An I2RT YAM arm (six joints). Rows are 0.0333 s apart.
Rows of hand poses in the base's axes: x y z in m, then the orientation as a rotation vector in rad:
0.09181, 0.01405, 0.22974, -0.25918, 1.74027, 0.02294
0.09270, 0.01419, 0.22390, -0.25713, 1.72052, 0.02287
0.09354, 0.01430, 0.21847, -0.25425, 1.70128, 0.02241
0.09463, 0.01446, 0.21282, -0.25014, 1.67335, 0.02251
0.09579, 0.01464, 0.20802, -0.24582, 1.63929, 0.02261
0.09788, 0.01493, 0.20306, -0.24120, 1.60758, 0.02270
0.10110, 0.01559, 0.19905, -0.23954, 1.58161, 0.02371
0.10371, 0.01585, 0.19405, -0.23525, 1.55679, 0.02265
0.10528, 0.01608, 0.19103, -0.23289, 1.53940, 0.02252
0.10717, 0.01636, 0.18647, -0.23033, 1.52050, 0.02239
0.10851, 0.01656, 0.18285, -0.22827, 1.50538, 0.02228
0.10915, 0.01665, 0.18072, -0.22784, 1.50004, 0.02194
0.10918, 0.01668, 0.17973, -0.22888, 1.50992, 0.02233
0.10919, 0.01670, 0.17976, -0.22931, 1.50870, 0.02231
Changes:
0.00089, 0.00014, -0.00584, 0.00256, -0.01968, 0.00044
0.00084, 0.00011, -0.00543, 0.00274, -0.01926, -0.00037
0.00109, 0.00016, -0.00565, 0.00445, -0.02788, -0.00006
0.00116, 0.00018, -0.00480, 0.00500, -0.03396, 0.00038
0.00209, 0.00029, -0.00496, 0.00502, -0.03165, -0.00003
0.00322, 0.00066, -0.00401, 0.00338, -0.02572, 0.00192
0.00261, 0.00026, -0.00500, 0.00366, -0.02491, -0.00114
0.00157, 0.00023, -0.00302, 0.00253, -0.01737, -0.00001
0.00189, 0.00028, -0.00456, 0.00276, -0.01887, 0.00001
0.00134, 0.00020, -0.00362, 0.00221, -0.01510, -0.00001
0.00064, 0.00009, -0.00213, 0.00040, -0.00535, -0.00002
0.00003, 0.00003, -0.00099, -0.00104, 0.00988, 0.00002
0.00001, 0.00002, 0.00003, -0.00022, -0.00119, 0.00036

